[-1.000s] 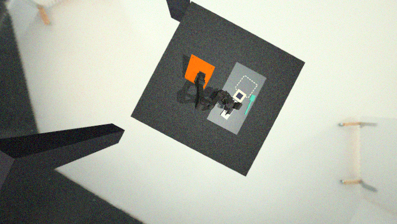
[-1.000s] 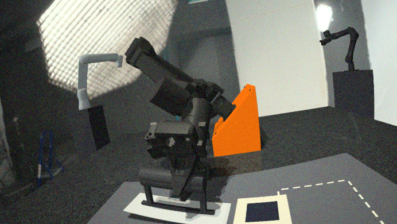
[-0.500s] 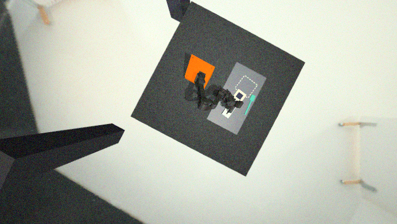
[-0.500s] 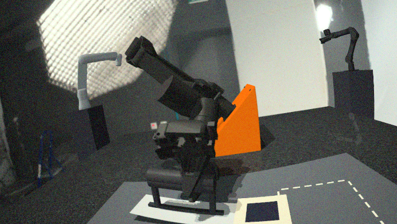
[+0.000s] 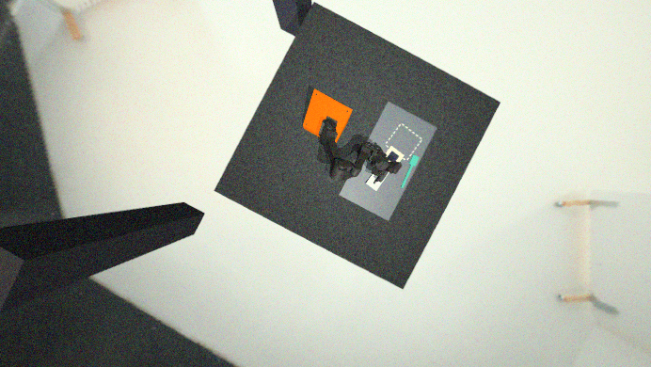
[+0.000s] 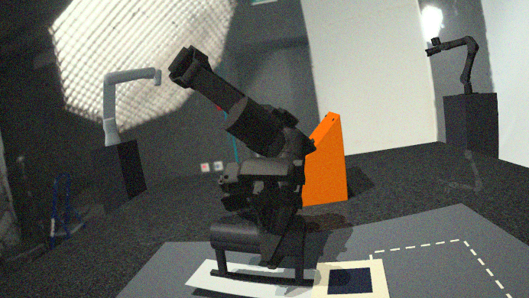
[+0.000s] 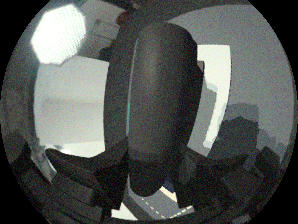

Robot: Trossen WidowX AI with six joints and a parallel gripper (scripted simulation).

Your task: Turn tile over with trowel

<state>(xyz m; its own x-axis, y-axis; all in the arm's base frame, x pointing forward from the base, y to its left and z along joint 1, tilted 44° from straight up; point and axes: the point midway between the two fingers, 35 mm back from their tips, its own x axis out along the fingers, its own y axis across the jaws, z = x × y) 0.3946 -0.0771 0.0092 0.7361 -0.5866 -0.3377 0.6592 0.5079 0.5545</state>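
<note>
Now: the grey mat 2 cm behind my gripper tip, 7 cm to the left of it and 8 cm below it. From my gripper tip the other things lie so: teal trowel 12 cm ahead, 9 cm to the left, 5 cm below; then tile 1 cm behind, 10 cm to the left, 5 cm below.
</note>
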